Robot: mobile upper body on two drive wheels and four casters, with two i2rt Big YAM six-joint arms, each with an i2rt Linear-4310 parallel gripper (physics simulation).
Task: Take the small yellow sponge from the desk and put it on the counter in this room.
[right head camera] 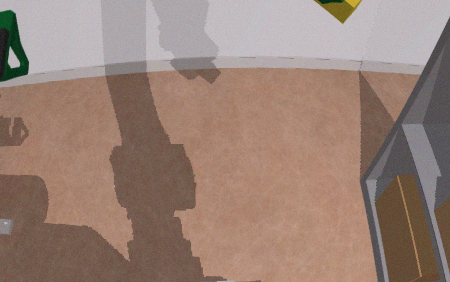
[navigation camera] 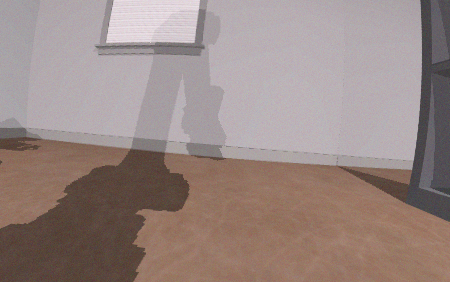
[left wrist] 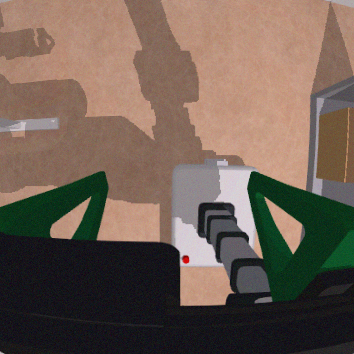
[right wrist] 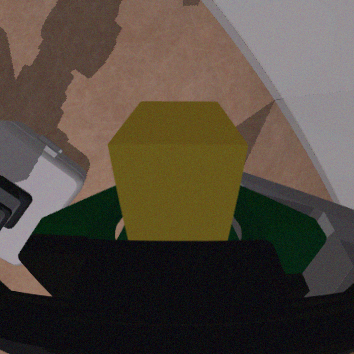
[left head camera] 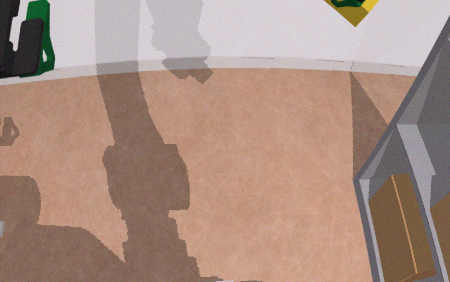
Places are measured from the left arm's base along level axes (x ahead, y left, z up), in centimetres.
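Where they show: left gripper, fingertip midpoint: point(left wrist: 177, 178) point(left head camera: 15, 68).
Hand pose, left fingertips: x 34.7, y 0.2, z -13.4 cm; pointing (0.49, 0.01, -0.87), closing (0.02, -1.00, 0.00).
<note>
Things, the pixels of their centre, and the offset from my left fingertips. "*": a spot on its surface instead.
- small yellow sponge at the middle of its body: point(right wrist: 177, 201) dx +24.4, dy -44.7, dz -6.3 cm
- cardboard box at the middle of its body: point(right head camera: 421, 231) point(left head camera: 414, 229) point(left wrist: 348, 146) dx +12.2, dy -112.7, dz -106.5 cm
- window at a spot on its surface: point(navigation camera: 150, 22) * dx +133.1, dy +43.5, dz -24.7 cm
The small yellow sponge point(left head camera: 354, 18) point(right head camera: 343, 15) point(right wrist: 177, 185) is held between the green fingers of my right gripper point(right wrist: 177, 177), which is shut on it. In both head views the sponge shows at the top edge, right of the middle, in front of the white wall. My left gripper point(left wrist: 177, 178) is open, its two green fingers wide apart with no object between them. Part of it shows at the top left of the left head view. The desk and the counter cannot be made out in these views.
A grey shelf unit point(left head camera: 414, 145) point(right head camera: 421, 145) point(left wrist: 313, 135) point(navigation camera: 425, 75) stands at the right, with a cardboard box point(left head camera: 400, 225) point(right head camera: 407, 225) point(left wrist: 332, 145) inside. A white wall point(left head camera: 280, 30) point(navigation camera: 275, 100) with a window point(navigation camera: 150, 22) runs across ahead. My robot's shadow falls on floor and wall.
</note>
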